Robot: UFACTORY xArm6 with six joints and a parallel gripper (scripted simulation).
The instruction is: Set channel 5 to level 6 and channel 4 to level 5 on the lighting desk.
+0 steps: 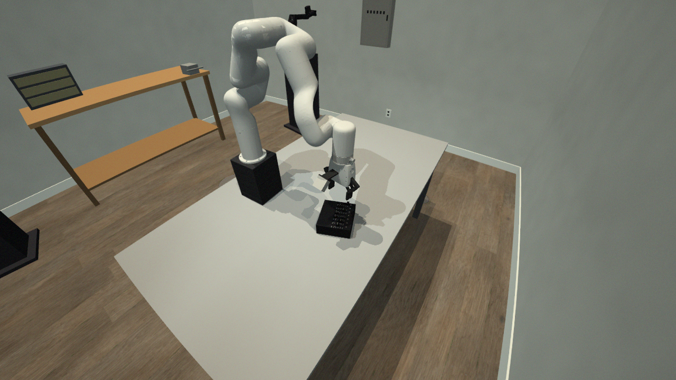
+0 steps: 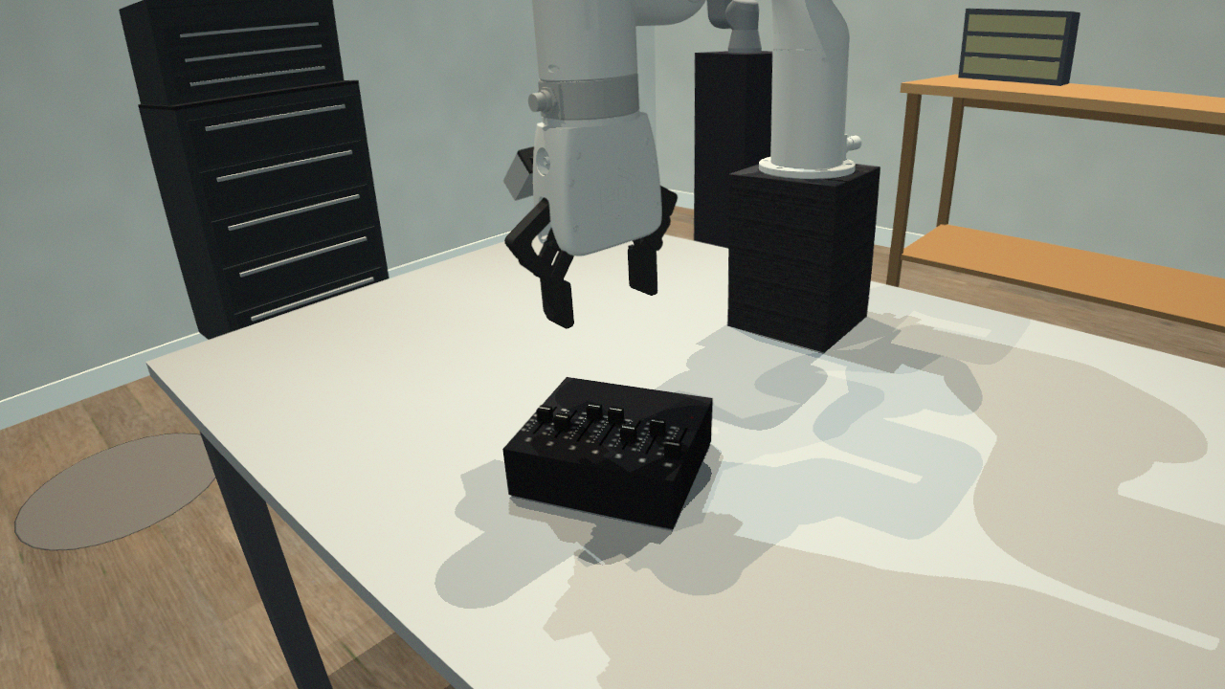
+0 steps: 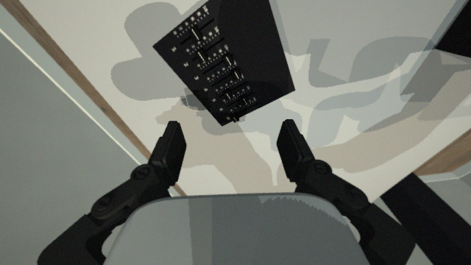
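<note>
My gripper is now 12 cm above the channel 4 cap, 1 cm to the left of it and 1 cm past it. Round my hand: channel 5 fader cap: 12 cm below, 3 cm to the left; then channel 3 fader cap: 12 cm below, 2 cm to the right; then channel 2 fader cap: 12 cm below, 3 cm to the right, 3 cm ahead.
</note>
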